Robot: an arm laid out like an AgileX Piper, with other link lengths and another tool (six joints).
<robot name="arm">
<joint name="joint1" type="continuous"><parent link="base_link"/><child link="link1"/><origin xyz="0 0 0.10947"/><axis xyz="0 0 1"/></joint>
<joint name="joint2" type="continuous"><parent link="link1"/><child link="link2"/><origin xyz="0 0 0" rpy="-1.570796 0 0"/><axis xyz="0 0 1"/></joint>
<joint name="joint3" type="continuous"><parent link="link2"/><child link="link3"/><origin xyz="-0.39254 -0.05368 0"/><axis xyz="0 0 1"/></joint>
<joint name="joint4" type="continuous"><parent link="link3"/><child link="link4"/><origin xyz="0.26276 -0.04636 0" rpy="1.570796 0 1.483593"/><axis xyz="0 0 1"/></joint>
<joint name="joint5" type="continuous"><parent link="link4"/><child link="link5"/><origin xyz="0 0 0" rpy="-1.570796 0 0"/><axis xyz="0 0 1"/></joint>
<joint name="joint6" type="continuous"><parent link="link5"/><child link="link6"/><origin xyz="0 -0.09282 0" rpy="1.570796 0 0"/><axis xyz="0 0 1"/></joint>
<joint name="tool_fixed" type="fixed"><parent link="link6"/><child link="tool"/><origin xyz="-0.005 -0.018 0.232" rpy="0 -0.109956 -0.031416"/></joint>
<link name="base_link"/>
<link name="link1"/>
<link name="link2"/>
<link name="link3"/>
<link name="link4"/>
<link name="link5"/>
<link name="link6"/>
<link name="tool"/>
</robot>
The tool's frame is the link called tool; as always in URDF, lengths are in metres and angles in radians. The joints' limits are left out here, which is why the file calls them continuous.
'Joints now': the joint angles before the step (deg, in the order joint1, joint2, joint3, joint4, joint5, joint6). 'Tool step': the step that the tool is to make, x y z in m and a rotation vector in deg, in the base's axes. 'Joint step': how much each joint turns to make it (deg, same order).
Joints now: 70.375 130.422 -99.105 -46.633 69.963 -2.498
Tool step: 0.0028 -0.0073 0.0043 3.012 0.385 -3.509
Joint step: -1.014 -0.912 -0.096 1.488 0.001 2.503
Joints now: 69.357 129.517 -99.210 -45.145 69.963 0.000
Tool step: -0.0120 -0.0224 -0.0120 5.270 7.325 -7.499
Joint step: -3.547 -2.092 0.018 9.626 -0.005 0.007
